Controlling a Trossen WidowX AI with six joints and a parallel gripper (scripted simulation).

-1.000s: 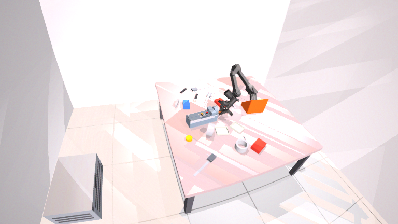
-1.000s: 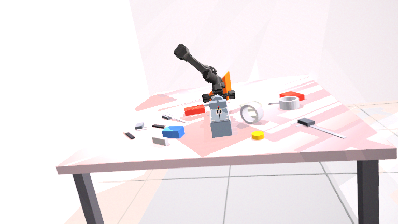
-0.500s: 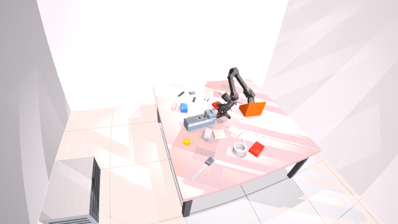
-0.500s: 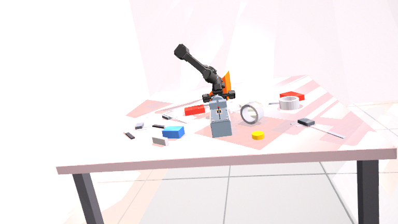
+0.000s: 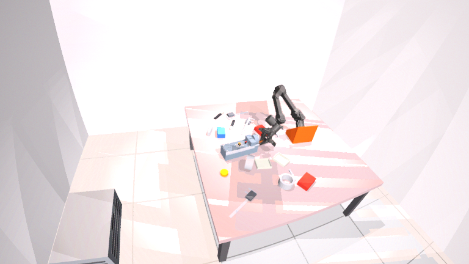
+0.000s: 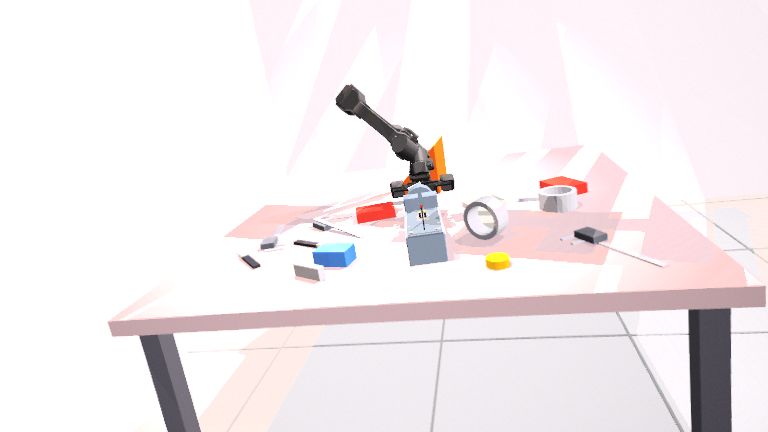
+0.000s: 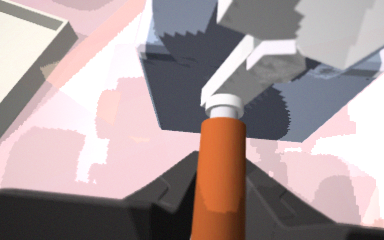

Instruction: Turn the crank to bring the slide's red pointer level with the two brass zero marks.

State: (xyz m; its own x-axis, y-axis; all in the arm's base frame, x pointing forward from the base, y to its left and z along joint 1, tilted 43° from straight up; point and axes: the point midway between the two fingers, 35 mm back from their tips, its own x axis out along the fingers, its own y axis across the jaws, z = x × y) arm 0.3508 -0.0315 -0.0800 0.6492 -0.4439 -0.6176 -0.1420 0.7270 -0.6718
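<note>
My gripper tip is 2 cm past the orange handle and 2 cm below it. Also, from my gripper tip: red pointer (12 cm ahead, 1 cm to the left, 4 cm above); then yellow disc (32 cm ahead, 19 cm to the left, 3 cm below); then blue block (24 cm ahead, 21 cm to the right, 2 cm below).
</note>
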